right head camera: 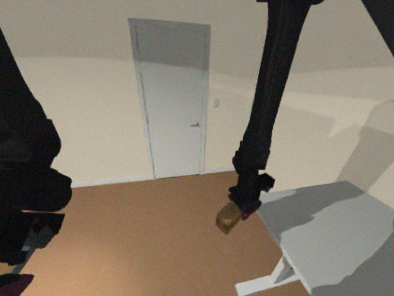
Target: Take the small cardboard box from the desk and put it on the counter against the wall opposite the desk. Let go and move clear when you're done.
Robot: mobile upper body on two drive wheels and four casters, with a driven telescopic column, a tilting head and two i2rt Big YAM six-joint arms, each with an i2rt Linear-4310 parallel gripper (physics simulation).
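Frame: origin at the left arm's base, x left, y back, z up, level; metres.
Seen in the pictures: right gripper, fingertip midpoint: [240, 214].
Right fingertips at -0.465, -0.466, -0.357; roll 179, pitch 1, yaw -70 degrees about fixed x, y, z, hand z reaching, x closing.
Observation:
A point is followed by its place in that frame, as x, y, z.
The small cardboard box [228, 218] @(-0.399, -0.405, -0.296), brown, is held in the air at the end of my right arm, with floor behind it in the picture. My right gripper [239, 207] @(-0.465, -0.466, -0.357) is shut on it, its dark fingers at the box's upper right end. My left gripper [26, 260] is at the lower left edge of the picture, open, and partly cut off by the frame. A grey-topped table with a white leg, which looks like the desk [330, 220] @(-0.964, -0.531, -0.504), stands at the lower right, beside the held box. The counter does not show in this view.
A white door [172, 100] @(-0.018, -2.078, -0.184) with a handle is in the beige wall [95, 115] @(0.956, -1.921, -0.356) ahead. A light switch [216, 103] @(-0.629, -2.203, -0.232) is to the right of the door. The desk's white foot [257, 285] reaches out over the brown floor [150, 235] @(0.166, -1.058, -1.454). Another wall is behind the desk.

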